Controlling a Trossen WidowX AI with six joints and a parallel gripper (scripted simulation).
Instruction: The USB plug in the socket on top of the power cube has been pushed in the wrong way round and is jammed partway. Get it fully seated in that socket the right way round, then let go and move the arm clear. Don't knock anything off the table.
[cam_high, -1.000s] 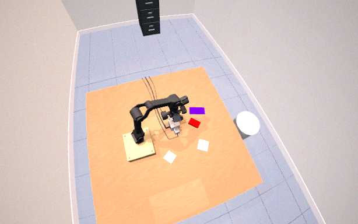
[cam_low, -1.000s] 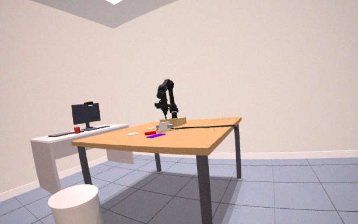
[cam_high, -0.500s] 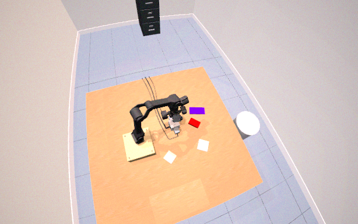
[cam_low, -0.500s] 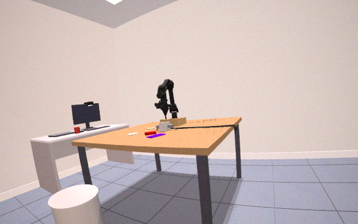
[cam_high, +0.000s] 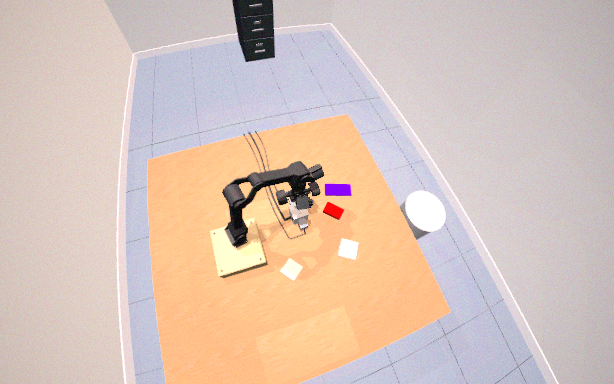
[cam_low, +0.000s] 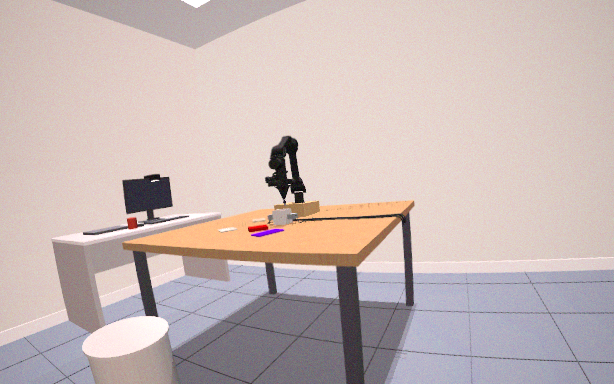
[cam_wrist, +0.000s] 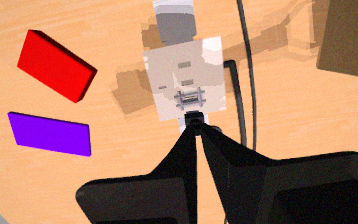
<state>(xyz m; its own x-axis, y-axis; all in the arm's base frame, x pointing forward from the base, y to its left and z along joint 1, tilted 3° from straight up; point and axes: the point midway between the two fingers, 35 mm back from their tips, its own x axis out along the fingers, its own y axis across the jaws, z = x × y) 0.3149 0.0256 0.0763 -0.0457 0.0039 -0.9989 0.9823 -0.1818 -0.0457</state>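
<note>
The metal socket is 60 mm below my gripper tip. The rest, counted from my gripper tip: purple block (260 mm ahead, 130 mm below, 10 mm to the left); red block (170 mm ahead, 120 mm below, 90 mm to the right); dark USB plug (20 mm below).
</note>
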